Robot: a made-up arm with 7 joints.
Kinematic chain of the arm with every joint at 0, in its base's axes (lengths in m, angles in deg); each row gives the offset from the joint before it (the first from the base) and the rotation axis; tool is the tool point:
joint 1: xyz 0 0 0 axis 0 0.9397 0.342
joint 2: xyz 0 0 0 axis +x
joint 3: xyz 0 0 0 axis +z
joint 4: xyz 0.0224 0 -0.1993 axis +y
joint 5: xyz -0.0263 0 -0.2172 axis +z
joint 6: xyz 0 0 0 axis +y
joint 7: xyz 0 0 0 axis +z
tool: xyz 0 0 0
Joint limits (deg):
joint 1: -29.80..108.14
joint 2: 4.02..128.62
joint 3: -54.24..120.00
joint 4: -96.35..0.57
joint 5: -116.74..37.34
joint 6: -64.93..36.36
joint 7: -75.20..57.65
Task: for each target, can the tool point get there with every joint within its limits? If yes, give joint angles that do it. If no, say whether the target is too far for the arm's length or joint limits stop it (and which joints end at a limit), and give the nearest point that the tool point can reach.
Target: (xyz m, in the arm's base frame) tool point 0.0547 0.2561 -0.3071
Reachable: yes | joints -0.92 17.95 71.93 -44.80 -98.98 -31.73 -4.60
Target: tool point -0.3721 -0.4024 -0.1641
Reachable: no: too far | nearest point -0.3020 -0.2216 -0.1013 | short by 0.204 m
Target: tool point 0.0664 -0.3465 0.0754
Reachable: no: joint limits stop it (at a limit: joint 1, joint 2, joint 3, joint 4) | nearest point 0.1918 -0.2114 -0.1315 | short by 0.277 m
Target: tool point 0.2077 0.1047 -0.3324
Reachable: yes | joints -9.32 21.18 -8.81 -42.68 -6.48 24.89 36.74
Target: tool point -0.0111 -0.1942 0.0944
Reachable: no: joint limits stop it (at a limit: joint 2, joint 4) | nearest point -0.0209 0.0071 0.3134 | short by 0.298 m
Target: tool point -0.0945 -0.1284 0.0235
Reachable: no: joint limits stop it (at a limit: joint 1, joint 3, joint 4) | nearest point -0.2307 -0.1636 -0.1370 | short by 0.213 m
